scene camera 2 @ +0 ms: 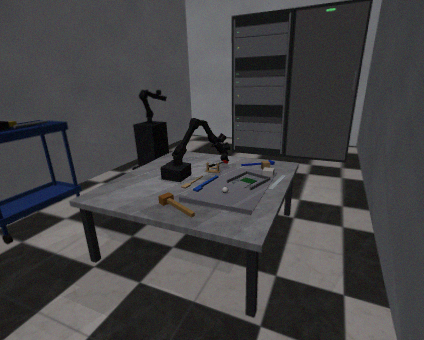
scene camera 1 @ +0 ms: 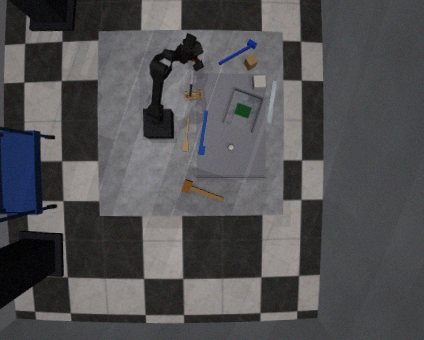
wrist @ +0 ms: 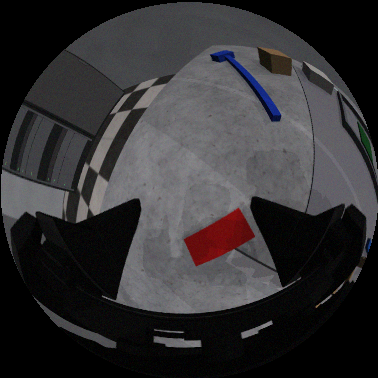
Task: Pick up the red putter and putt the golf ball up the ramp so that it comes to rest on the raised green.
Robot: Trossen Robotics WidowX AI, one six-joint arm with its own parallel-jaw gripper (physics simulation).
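Seen in the pictures: gripper, fingertip midpoint: (scene camera 2: 228, 157) (wrist: 197, 203); arm's base at its link origin: (scene camera 2: 177, 164) (scene camera 1: 157, 118).
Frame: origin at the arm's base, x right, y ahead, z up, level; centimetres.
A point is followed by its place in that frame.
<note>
The red putter's head (scene camera 1: 195, 60) (scene camera 2: 225, 161) {y 22.6, x -41.7, z -7.5 cm} (wrist: 220, 237) {y 21.6, x -43.4, z -7.1 cm} lies below and between the fingers of my gripper (scene camera 1: 197, 62) (scene camera 2: 225, 157) {y 23.5, x -46.1, z -5.0 cm} (wrist: 197, 203) {y 23.5, x -46.1, z -5.0 cm}, which is open and empty. Its thin shaft runs to a dark grip (scene camera 1: 190, 89) {y 19.4, x -21.3, z -4.4 cm} resting on a small wooden stand (scene camera 1: 200, 94) {y 26.0, x -19.1, z -6.2 cm} (scene camera 2: 213, 170) {y 21.9, x -19.1, z -8.5 cm}. The white golf ball (scene camera 1: 230, 147) {y 47.6, x 15.5, z -5.6 cm} (scene camera 2: 225, 190) {y 49.1, x 16.6, z -6.9 cm} sits on the grey ramp board (scene camera 1: 215, 165) {y 38.2, x 28.0, z -9.5 cm} (scene camera 2: 235, 202) {y 60.0, x 25.4, z -9.6 cm}. The green (scene camera 1: 243, 110) {y 55.9, x -10.7, z -9.0 cm} (scene camera 2: 248, 180) {y 55.6, x -10.7, z -9.0 cm} (wrist: 365, 139) lies inside low grey walls at the board's far part. The arm hides part of the head in the scene views.
Blue mallet-shaped stick (scene camera 1: 236, 53) {y 49.3, x -49.7, z -8.2 cm} (scene camera 2: 256, 164) {y 49.4, x -48.6, z -9.0 cm} (wrist: 256, 88) {y 42.7, x -46.0, z -8.3 cm}, brown block (scene camera 1: 251, 62) {y 59.0, x -41.4, z -3.9 cm} (wrist: 275, 61) {y 55.6, x -43.0, z -6.1 cm} and white block (scene camera 1: 259, 81) {y 65.1, x -29.6, z -5.1 cm} (wrist: 318, 77) are beyond the gripper. Another blue stick (scene camera 1: 204, 131) {y 29.7, x 5.2, z -8.2 cm} (scene camera 2: 206, 183) {y 29.4, x 7.2, z -8.8 cm}, a thin wooden stick (scene camera 1: 188, 131) {y 18.0, x 5.5, z -9.1 cm} and an orange mallet (scene camera 1: 206, 191) {y 32.8, x 45.9, z -6.8 cm} (scene camera 2: 177, 204) {y 31.2, x 47.3, z -6.7 cm} lie nearer; a pale strip (scene camera 1: 272, 102) {y 76.1, x -17.7, z -9.6 cm} lies right.
</note>
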